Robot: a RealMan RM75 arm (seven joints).
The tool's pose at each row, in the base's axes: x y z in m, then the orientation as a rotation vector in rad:
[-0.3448, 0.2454, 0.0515, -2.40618, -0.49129, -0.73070]
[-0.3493, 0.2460, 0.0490, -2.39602, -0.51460, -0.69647]
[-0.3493, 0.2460, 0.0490, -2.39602, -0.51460, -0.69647]
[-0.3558, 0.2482, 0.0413, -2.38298, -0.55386, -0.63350]
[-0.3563, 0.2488, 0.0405, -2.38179, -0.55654, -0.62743]
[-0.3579, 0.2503, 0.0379, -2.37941, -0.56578, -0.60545]
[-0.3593, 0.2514, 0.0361, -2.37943, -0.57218, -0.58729]
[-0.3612, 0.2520, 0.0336, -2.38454, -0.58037, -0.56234]
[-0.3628, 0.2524, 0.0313, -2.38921, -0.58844, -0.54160]
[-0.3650, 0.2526, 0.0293, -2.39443, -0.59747, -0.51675]
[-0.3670, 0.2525, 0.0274, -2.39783, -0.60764, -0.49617]
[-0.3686, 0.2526, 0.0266, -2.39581, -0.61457, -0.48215]
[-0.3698, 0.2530, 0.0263, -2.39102, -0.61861, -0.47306]
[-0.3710, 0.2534, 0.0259, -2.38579, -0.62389, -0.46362]
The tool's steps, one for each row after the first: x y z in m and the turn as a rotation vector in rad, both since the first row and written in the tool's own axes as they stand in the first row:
[-0.0049, -0.0016, 0.0003, 0.02239, -0.02385, -0.00656]
[-0.0049, -0.0016, 0.0003, 0.02239, -0.02385, -0.00656]
[-0.0142, -0.0033, 0.0045, 0.05720, -0.06944, -0.01692]
[-0.0150, -0.0037, 0.0052, 0.06038, -0.07363, -0.01715]
[-0.0175, -0.0045, 0.0073, 0.07000, -0.08937, -0.01782]
[-0.0195, -0.0053, 0.0087, 0.07596, -0.10278, -0.01763]
[-0.0224, -0.0057, 0.0100, 0.07928, -0.12275, -0.01733]
[-0.0249, -0.0058, 0.0112, 0.08153, -0.13981, -0.01808]
[-0.0278, -0.0062, 0.0119, 0.08436, -0.16001, -0.01854]
[-0.0305, -0.0063, 0.0123, 0.08746, -0.17713, -0.02088]
[-0.0322, -0.0068, 0.0123, 0.09352, -0.18748, -0.02221]
[-0.0333, -0.0076, 0.0123, 0.10064, -0.19304, -0.02253]
[-0.0344, -0.0083, 0.0124, 0.10828, -0.19903, -0.02365]

